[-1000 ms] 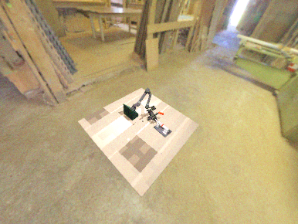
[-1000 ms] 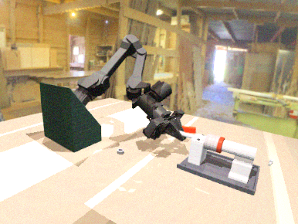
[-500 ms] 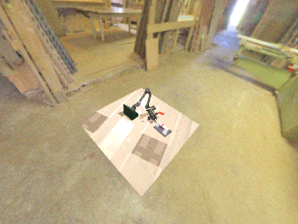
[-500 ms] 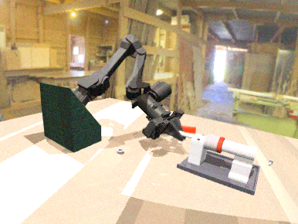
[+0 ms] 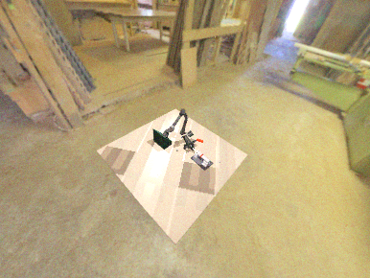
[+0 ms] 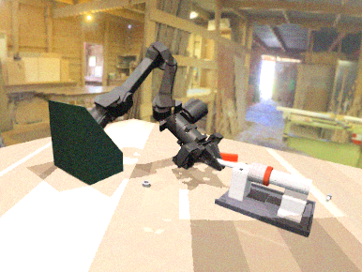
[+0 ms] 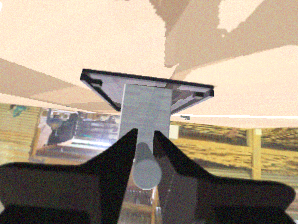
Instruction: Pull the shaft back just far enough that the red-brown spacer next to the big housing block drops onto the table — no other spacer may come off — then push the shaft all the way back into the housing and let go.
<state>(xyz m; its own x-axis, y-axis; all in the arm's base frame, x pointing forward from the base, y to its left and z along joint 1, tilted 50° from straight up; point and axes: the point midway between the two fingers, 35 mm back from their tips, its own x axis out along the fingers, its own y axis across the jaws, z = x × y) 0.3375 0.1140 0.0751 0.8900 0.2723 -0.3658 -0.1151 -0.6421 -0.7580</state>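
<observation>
Right now the thin shaft is 40 mm ahead of my gripper tip and 20 mm above it. Also, from my gripper tip: red-brown spacer 120 mm ahead, 10 mm to the right, 20 mm above.
</observation>
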